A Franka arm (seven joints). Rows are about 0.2 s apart.
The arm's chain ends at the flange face. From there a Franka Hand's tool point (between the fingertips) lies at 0.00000 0.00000 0.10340 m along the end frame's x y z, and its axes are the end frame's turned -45 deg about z.
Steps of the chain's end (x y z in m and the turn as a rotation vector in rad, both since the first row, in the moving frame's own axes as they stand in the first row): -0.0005 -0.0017 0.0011 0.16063 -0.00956 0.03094; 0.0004 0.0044 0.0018 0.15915 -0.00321 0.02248; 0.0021 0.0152 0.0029 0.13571 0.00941 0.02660; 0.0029 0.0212 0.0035 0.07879 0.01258 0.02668; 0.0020 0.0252 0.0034 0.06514 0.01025 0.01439; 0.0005 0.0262 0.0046 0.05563 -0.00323 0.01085
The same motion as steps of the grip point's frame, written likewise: 0.0120 -0.0138 -0.0002 0.12034 0.10682 0.03094; 0.0087 -0.0083 0.0005 0.11481 0.11027 0.02248; 0.0014 0.0032 0.0019 0.08931 0.10262 0.02660; -0.0062 0.0123 0.0032 0.04682 0.06461 0.02668; -0.0109 0.0153 0.0032 0.03881 0.05331 0.01439; -0.0143 0.0146 0.0044 0.04162 0.03705 0.01085
